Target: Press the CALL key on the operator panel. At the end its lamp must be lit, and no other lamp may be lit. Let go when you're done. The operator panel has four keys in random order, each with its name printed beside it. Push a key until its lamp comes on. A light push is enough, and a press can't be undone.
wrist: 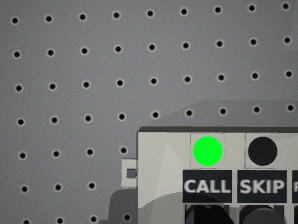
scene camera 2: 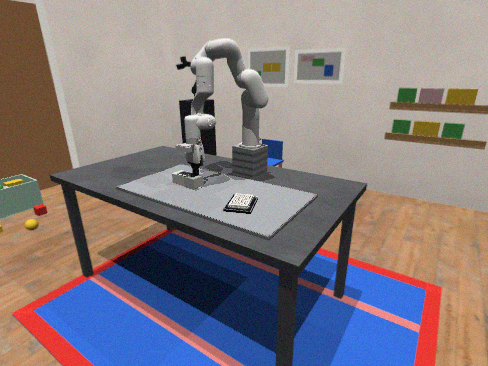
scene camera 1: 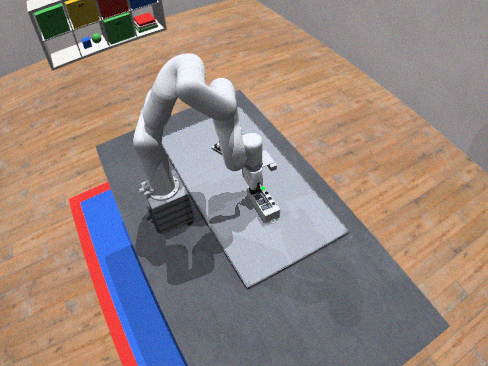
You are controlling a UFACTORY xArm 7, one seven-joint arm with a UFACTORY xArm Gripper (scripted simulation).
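Observation:
There's an operator panel [wrist: 233, 167] that I can see.

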